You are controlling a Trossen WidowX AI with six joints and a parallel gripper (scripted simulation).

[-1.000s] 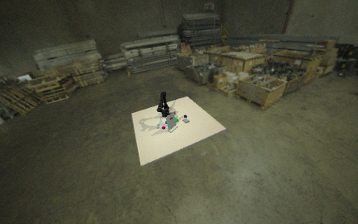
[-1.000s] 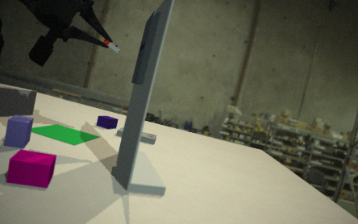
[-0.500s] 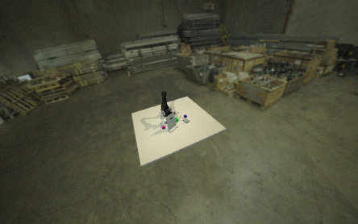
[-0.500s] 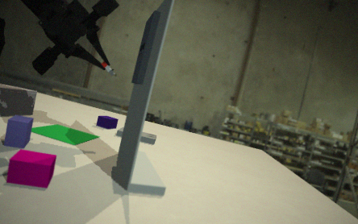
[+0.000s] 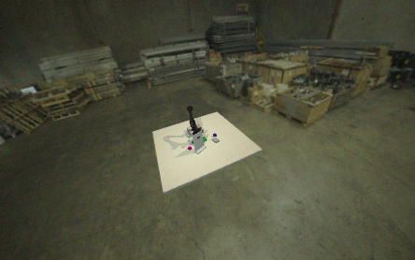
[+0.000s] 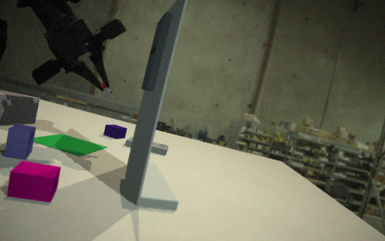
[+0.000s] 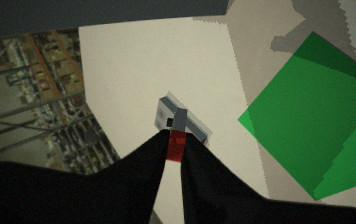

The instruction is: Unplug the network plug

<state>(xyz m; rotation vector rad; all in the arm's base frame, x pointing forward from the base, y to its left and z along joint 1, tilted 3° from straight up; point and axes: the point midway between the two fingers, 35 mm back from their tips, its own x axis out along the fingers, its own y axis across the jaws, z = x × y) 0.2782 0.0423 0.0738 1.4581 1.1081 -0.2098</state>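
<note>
Now: the green marked square 130 mm below my gripper tip and 60 mm behind it. From my gripper tip the other things lie so: blue-violet block: 140 mm to the right, 110 mm below, 50 mm behind; grey upright panel: 130 mm ahead, 80 mm to the right; network plug: right at my gripper tip.
</note>
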